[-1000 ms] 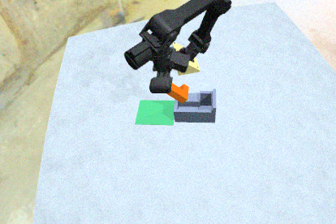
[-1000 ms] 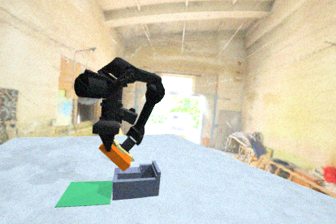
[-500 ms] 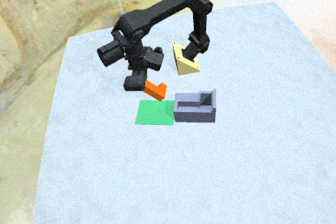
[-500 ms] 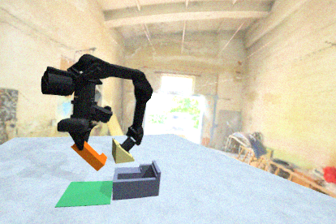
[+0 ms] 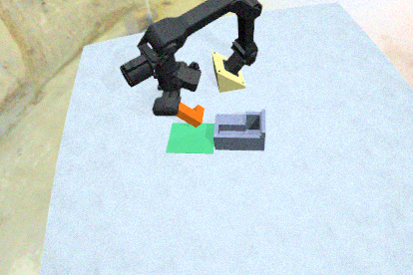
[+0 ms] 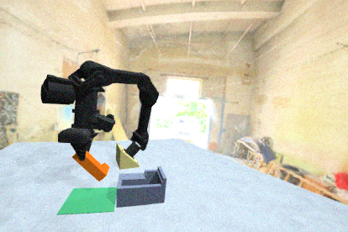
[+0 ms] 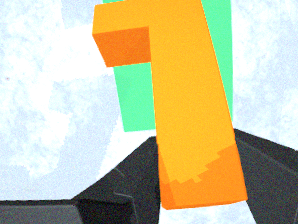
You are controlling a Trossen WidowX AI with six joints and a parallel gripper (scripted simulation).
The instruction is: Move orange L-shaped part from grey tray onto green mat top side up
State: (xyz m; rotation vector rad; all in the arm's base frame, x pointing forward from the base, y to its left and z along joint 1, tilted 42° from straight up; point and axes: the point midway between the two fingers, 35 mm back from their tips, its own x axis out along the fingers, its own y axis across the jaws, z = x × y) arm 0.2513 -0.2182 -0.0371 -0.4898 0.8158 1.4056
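The green mat is 150 mm below my gripper tip and 20 mm to the left of it. The rest, counted from my gripper tip: orange L-shaped part 30 mm to the left, 30 mm below, 10 mm behind.
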